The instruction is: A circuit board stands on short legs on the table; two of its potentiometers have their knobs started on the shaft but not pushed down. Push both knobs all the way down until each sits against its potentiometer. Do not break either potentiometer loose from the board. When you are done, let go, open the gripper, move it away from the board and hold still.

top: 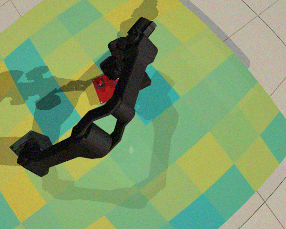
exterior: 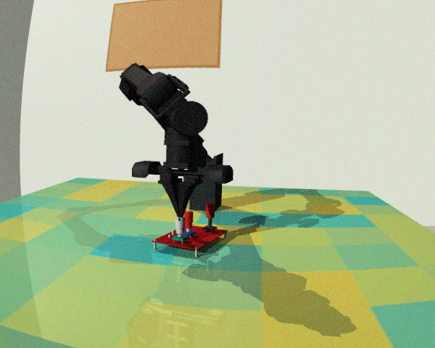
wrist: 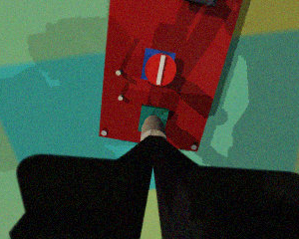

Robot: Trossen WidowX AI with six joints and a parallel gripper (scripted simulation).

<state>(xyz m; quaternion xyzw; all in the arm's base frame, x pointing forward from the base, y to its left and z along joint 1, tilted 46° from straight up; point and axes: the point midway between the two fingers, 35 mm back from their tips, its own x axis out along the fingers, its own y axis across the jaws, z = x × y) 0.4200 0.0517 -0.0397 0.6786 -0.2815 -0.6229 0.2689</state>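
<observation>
The grey knob lies 1 cm below my gripper tip. The rest, counted from my gripper tip: red knob: 5 cm behind, 1 cm below.
</observation>
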